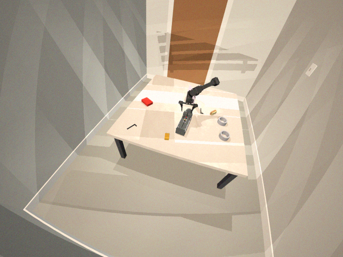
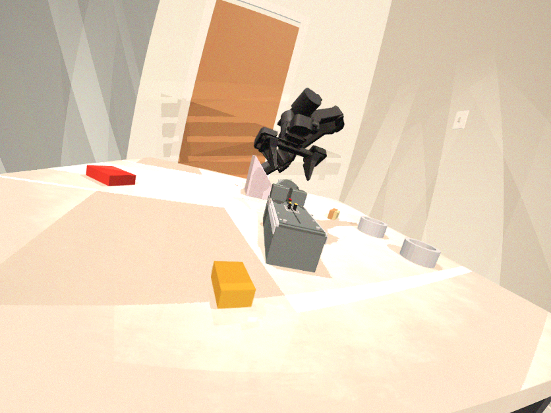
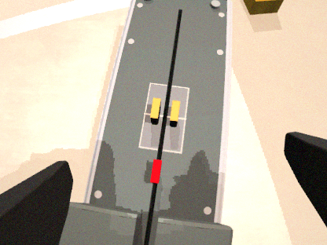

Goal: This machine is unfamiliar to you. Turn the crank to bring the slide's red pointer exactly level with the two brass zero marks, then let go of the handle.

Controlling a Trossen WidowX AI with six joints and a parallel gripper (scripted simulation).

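Now: gripper tip 14 cm past the dark brown crank handle, 4 cm to the right of it and 8 cm above it. Also, from my gripper tip: red pointer 1 cm to the left, 6 cm below; then yellow block 24 cm ahead, 12 cm to the right, 13 cm below; then tan block 27 cm behind, 31 cm to the left, 13 cm below.
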